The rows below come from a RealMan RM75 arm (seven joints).
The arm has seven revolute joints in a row. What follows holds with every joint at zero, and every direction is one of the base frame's. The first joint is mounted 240.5 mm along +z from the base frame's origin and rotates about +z. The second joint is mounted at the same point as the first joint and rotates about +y. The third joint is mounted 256 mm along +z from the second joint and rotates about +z. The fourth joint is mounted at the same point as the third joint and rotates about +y. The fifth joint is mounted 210 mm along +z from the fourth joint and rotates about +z. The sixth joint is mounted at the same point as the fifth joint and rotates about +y. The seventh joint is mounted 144 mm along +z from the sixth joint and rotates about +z. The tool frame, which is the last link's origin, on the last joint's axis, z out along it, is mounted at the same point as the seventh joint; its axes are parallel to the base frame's.
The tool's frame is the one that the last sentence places.
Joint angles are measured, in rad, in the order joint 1, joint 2, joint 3, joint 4, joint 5, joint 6, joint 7. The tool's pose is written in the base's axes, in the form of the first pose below.
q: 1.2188 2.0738 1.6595 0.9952 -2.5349 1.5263 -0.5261
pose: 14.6, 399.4, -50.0; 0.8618, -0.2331, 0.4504; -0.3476, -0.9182, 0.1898; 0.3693, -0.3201, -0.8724
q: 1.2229 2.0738 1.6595 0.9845 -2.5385 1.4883 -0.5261
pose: 12.4, 404.1, -51.3; 0.8722, -0.2265, 0.4336; -0.3447, -0.9135, 0.2162; 0.3471, -0.3380, -0.8748
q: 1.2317 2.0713 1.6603 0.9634 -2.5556 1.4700 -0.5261
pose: 13.9, 408.8, -51.0; 0.8691, -0.2206, 0.4427; -0.3494, -0.9073, 0.2339; 0.3501, -0.3580, -0.8656
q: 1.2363 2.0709 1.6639 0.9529 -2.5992 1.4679 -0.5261
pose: 18.2, 413.3, -48.1; 0.8581, -0.2042, 0.4711; -0.3554, -0.8985, 0.2578; 0.3706, -0.3886, -0.8436
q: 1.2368 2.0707 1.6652 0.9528 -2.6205 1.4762 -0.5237
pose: 20.5, 414.4, -46.1; 0.8498, -0.1983, 0.4884; -0.3607, -0.8944, 0.2645; 0.3844, -0.4009, -0.8316
